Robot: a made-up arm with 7 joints.
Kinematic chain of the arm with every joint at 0, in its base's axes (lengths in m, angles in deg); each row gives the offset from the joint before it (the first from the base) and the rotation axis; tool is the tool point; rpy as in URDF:
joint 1: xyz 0 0 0.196 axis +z
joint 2: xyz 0 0 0 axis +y
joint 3: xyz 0 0 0.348 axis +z
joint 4: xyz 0.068 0 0 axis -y
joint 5: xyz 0.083 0 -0.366 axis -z
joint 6: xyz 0 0 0 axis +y
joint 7: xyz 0.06 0 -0.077 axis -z
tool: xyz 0 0 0 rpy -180 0 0
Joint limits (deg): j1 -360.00..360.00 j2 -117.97..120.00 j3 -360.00..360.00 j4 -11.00..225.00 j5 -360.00..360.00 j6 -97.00..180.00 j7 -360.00..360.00
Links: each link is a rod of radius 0.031 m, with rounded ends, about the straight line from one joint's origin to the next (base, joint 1, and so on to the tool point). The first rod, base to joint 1, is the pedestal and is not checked.
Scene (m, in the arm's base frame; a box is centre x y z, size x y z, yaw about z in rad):
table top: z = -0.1
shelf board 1: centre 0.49 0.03 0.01 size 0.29 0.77 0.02 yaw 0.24
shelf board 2: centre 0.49 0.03 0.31 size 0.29 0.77 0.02 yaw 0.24
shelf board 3: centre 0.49 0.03 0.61 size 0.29 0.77 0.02 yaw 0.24
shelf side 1: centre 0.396 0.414 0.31 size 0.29 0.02 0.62 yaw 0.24
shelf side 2: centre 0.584 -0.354 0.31 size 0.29 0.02 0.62 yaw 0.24
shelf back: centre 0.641 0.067 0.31 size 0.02 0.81 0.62 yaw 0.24
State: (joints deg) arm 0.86 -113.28 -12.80 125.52 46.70 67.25 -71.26
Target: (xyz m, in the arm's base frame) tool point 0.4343 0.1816 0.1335
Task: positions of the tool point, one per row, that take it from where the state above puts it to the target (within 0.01 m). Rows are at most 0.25 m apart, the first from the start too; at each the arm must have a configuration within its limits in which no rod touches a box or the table.
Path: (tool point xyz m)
1: -0.6863 0.1059 0.4131
2: -0.5549 0.2735 0.4710
3: -0.3765 0.4004 0.4769
4: -0.1798 0.4609 0.4353
5: 0.0000 0.4461 0.3602
6: 0.1310 0.3663 0.2715
7: 0.1938 0.2468 0.1900
8: 0.1858 0.1208 0.1335
9: 0.2675 0.1522 0.1394
10: 0.3513 0.1728 0.1416
11: 0.4343 0.1816 0.1335

